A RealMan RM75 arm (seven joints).
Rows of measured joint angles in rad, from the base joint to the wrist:
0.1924 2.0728 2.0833 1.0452 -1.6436 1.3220 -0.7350
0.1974 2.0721 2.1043 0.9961 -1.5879 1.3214 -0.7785
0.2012 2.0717 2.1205 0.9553 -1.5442 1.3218 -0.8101
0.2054 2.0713 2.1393 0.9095 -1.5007 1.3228 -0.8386
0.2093 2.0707 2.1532 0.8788 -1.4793 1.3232 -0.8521
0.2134 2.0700 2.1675 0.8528 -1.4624 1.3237 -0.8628
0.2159 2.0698 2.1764 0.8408 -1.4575 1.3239 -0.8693
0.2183 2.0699 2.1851 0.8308 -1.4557 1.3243 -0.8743
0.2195 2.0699 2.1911 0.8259 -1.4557 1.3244 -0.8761
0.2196 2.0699 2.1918 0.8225 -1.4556 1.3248 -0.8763
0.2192 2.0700 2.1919 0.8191 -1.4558 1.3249 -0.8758
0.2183 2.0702 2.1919 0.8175 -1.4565 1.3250 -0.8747
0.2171 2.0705 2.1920 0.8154 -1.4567 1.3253 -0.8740
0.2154 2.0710 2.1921 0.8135 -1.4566 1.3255 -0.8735
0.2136 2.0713 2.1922 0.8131 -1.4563 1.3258 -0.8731
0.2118 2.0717 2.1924 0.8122 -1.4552 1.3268 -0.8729
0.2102 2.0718 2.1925 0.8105 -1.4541 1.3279 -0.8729
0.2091 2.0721 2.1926 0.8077 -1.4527 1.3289 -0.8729
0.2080 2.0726 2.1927 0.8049 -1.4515 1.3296 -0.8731
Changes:
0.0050 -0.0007 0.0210 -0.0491 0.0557 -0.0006 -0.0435
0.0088 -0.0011 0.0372 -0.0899 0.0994 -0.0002 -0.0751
0.0130 -0.0015 0.0560 -0.1357 0.1429 0.0008 -0.1036
0.0169 -0.0021 0.0699 -0.1664 0.1643 0.0012 -0.1171
0.0210 -0.0028 0.0842 -0.1924 0.1812 0.0017 -0.1278
0.0235 -0.0030 0.0931 -0.2044 0.1861 0.0019 -0.1343
0.0259 -0.0029 0.1018 -0.2144 0.1879 0.0023 -0.1393
0.0271 -0.0029 0.1078 -0.2193 0.1879 0.0024 -0.1411
0.0272 -0.0029 0.1085 -0.2227 0.1880 0.0028 -0.1413
0.0268 -0.0028 0.1086 -0.2261 0.1878 0.0029 -0.1408
0.0259 -0.0026 0.1086 -0.2277 0.1871 0.0030 -0.1397
0.0247 -0.0023 0.1087 -0.2298 0.1869 0.0033 -0.1390
0.0230 -0.0018 0.1088 -0.2317 0.1870 0.0035 -0.1385
0.0212 -0.0015 0.1089 -0.2321 0.1873 0.0038 -0.1381
0.0194 -0.0011 0.1091 -0.2330 0.1884 0.0048 -0.1379
0.0178 -0.0010 0.1092 -0.2347 0.1895 0.0059 -0.1379
0.0167 -0.0007 0.1093 -0.2375 0.1909 0.0069 -0.1379
0.0156 -0.0002 0.1094 -0.2403 0.1921 0.0076 -0.1381

